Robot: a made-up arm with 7 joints. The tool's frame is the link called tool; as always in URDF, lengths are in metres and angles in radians. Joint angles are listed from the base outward. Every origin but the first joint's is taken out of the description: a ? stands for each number. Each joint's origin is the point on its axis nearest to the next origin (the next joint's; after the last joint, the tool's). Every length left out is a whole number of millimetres.
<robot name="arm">
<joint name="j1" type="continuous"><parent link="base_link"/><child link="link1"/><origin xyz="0 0 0.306" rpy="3.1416 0 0"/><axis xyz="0 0 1"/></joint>
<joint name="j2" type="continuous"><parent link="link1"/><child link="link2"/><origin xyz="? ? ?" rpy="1.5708 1.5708 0"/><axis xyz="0 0 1"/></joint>
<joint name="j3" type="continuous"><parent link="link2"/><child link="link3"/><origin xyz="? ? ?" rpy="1.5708 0 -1.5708"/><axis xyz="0 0 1"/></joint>
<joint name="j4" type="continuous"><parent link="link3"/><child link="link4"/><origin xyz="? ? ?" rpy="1.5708 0 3.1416"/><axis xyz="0 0 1"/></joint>
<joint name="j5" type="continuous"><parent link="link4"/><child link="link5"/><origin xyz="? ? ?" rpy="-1.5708 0 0"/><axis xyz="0 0 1"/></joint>
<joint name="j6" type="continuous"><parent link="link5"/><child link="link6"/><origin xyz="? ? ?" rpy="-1.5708 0 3.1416"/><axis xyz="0 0 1"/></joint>
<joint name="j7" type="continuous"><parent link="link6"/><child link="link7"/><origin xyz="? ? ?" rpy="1.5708 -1.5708 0"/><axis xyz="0 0 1"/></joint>
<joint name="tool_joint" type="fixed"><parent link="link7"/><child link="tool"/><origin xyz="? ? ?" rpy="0 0 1.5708"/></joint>
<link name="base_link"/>
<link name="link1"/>
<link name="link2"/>
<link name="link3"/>
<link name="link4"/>
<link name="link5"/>
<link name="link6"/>
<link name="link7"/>
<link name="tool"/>
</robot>
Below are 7 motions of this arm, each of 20 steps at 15 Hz.
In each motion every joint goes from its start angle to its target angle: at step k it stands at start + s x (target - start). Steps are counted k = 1, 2, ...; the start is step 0. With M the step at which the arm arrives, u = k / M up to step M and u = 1 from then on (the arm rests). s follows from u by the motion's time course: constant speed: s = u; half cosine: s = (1 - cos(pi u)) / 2; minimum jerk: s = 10 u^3 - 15 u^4 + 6 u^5.
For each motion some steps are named. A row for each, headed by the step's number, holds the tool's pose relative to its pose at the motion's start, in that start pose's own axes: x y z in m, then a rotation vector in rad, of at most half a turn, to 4 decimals.
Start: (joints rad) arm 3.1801 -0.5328 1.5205 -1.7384 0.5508 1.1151 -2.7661
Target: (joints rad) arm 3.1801 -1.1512 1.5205 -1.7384 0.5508 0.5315 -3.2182
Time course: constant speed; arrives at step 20
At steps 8, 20:
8: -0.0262 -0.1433 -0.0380 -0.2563 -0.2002 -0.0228
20: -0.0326 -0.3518 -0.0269 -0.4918 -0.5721 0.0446

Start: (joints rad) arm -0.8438 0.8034 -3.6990 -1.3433 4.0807 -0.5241 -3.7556
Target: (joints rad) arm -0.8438 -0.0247 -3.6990 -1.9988 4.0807 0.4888 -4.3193
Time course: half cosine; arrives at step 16
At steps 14, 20:
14: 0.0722 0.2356 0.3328 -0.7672 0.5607 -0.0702
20: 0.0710 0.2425 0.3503 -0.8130 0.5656 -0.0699

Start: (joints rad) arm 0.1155 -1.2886 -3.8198 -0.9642 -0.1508 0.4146 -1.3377
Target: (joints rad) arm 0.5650 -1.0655 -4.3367 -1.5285 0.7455 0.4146 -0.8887
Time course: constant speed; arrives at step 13
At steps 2, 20:
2: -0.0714 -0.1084 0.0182 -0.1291 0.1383 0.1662
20: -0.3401 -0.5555 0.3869 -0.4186 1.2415 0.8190

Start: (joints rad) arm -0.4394 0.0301 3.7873 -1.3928 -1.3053 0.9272 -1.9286
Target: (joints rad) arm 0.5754 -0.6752 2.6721 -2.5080 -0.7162 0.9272 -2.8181
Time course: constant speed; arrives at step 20
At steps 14, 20:
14: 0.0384 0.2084 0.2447 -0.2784 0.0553 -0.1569
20: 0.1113 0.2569 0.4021 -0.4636 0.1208 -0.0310

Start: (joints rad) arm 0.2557 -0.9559 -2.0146 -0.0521 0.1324 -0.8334 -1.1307
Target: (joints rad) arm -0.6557 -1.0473 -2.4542 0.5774 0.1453 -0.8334 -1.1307
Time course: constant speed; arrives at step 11
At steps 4, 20:
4: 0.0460 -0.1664 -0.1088 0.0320 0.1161 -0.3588
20: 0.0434 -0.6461 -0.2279 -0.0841 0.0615 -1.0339

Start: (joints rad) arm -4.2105 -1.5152 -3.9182 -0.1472 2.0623 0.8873 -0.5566
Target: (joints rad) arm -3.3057 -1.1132 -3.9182 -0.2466 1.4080 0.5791 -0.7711
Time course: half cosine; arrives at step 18
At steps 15, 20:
15: 0.1989 0.9254 -0.2058 0.4607 0.1056 -0.9821
20: 0.2170 0.9903 -0.1849 0.5023 0.1496 -1.0351

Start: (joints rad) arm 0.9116 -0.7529 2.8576 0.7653 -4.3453 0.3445 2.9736
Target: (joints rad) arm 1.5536 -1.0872 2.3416 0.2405 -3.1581 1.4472 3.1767
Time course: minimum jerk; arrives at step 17
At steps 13, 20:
13: -0.6144 -0.0610 0.0928 -0.6420 1.5496 0.6969
20: -0.6659 -0.0592 0.1323 -0.7020 1.7156 0.7649

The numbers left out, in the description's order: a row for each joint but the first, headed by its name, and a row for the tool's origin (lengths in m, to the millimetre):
j2: 0 0.015 0
j3: 0.591 0 0
j4: 0 -0.017 0
j5: 0 -0.435 0
j6: 0 0 0
j7: 0 0.142 0
tool: 0 0 0

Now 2 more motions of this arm.
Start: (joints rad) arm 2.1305 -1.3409 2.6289 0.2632 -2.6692 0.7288 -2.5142
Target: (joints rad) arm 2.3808 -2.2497 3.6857 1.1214 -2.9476 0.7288 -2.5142
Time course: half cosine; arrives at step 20
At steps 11, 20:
11: 0.4774 -0.1074 0.7191 -0.7098 -0.8341 0.2705
20: 0.4356 0.0850 1.2864 -1.1880 -1.4719 0.4753

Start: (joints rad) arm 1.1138 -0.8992 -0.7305 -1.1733 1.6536 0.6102 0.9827
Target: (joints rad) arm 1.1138 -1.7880 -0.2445 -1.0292 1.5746 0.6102 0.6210
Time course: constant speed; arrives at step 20
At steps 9, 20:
9: 0.0574 0.4056 0.0591 0.3041 0.0617 -0.4507
20: 0.3311 0.7930 0.2274 0.7102 0.0921 -0.9337

